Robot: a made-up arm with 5 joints.
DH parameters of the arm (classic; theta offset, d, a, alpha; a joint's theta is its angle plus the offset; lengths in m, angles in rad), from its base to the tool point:
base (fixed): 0 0.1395 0 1.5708
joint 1: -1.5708 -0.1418 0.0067 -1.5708
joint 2: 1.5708 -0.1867 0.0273 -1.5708
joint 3: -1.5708 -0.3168 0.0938 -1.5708
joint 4: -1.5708 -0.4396 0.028 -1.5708
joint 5: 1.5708 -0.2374 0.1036 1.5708
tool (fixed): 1.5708 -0.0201 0 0
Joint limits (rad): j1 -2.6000..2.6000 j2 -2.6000..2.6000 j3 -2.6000..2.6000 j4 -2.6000..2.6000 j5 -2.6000..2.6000
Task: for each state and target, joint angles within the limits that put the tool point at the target. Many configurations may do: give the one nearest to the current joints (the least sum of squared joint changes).
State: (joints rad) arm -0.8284 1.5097 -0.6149 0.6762 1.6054
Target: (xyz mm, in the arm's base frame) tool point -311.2 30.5 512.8
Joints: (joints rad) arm -1.5823 0.8793 -0.3965 1.2434 1.9710
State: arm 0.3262 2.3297 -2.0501 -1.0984 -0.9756
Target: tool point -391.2 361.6 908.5
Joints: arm -0.3757 2.2878 -2.0747 -1.4812 -0.7354
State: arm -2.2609 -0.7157 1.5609 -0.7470 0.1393
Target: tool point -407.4 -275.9 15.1
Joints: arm -2.2069 -0.8038 1.4707 -0.6956 0.1195
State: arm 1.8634 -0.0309 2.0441 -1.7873 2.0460
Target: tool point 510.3 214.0 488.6
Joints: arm 1.9208 -0.2713 1.7088 -1.6253 2.1769
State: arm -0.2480 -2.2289 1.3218 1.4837 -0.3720
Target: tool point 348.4 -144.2 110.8
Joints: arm 0.0994 -2.5690 1.6149 1.8736 -0.4810
